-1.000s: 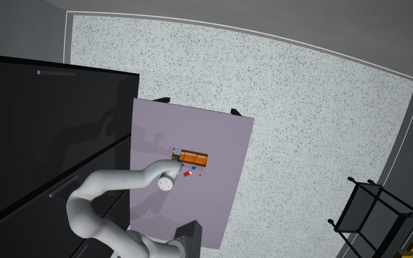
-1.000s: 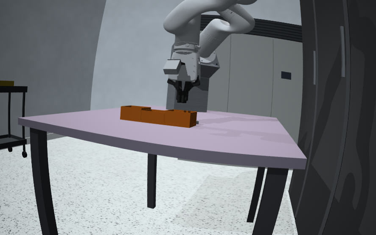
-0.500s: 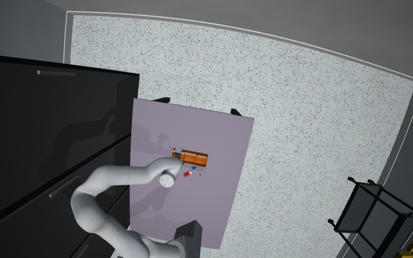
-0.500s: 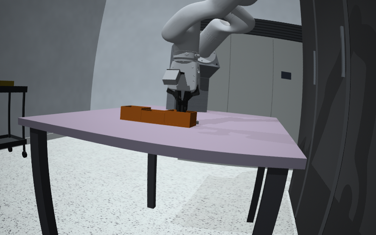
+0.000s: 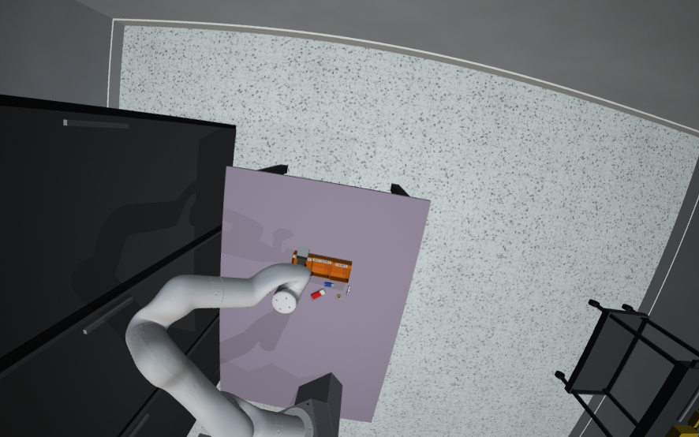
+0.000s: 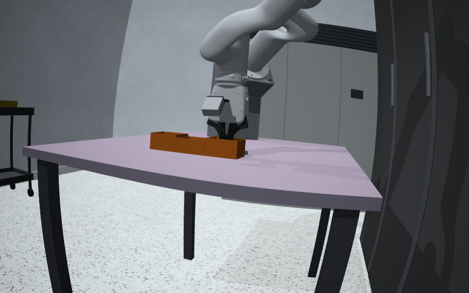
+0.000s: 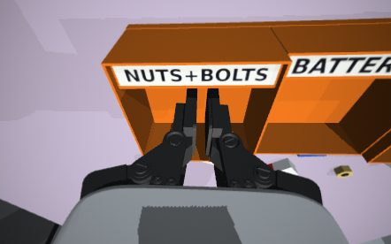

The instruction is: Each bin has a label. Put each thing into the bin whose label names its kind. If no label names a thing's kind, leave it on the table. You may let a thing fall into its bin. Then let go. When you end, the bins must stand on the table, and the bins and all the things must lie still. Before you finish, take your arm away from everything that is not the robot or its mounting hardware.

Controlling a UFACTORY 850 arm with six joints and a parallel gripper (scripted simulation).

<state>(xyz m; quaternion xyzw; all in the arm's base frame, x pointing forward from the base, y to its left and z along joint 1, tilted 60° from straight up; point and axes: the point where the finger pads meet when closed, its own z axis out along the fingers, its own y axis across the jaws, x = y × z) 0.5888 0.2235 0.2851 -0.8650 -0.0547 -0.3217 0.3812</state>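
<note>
Right now my hand is 70 mm past the white domino, 50 mm to the left of it and 30 mm above it. From my hand the other things lie so: grey ridged part (90 mm behind, 10 mm to the right, 30 mm below); then orange bins (40 mm ahead, 70 mm to the right, 10 mm below); then blue USB stick (10 mm behind, 150 mm to the right, 30 mm below).
</note>
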